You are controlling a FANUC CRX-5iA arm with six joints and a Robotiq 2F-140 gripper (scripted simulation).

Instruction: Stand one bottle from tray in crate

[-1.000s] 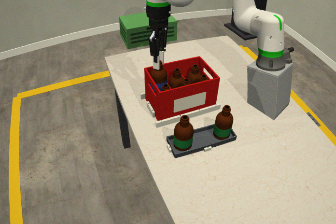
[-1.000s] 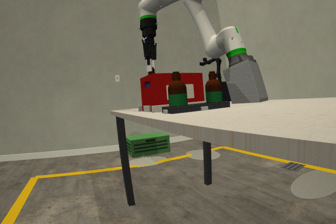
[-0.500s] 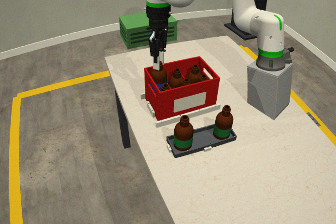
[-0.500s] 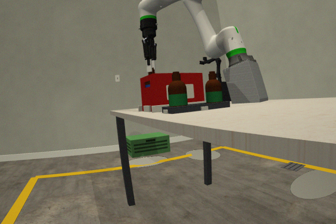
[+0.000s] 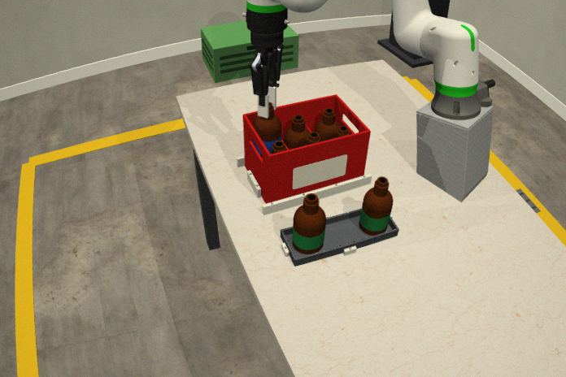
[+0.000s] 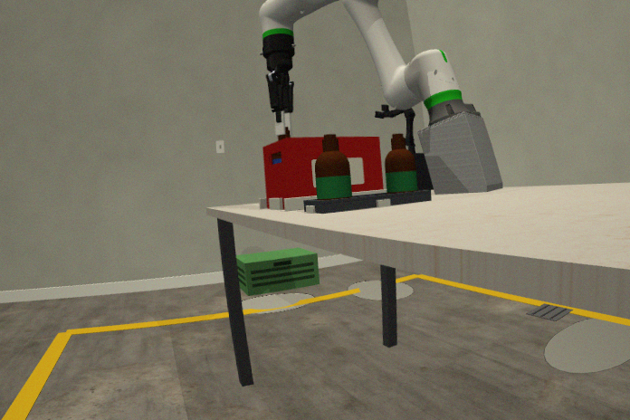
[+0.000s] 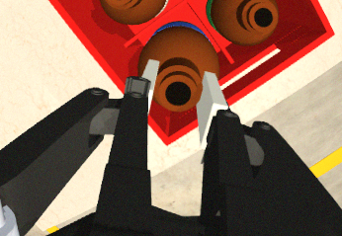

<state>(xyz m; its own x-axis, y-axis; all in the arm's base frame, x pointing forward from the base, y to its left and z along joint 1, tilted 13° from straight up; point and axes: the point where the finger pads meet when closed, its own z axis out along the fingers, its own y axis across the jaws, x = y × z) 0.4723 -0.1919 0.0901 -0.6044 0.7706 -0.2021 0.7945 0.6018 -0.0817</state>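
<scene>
Now: the glass bottle 90 mm below my hand. The rest, counted from my hand: grey tray (60 mm behind, 290 mm to the left, 220 mm below); then red crate (80 mm behind, 50 mm to the left, 150 mm below).
</scene>
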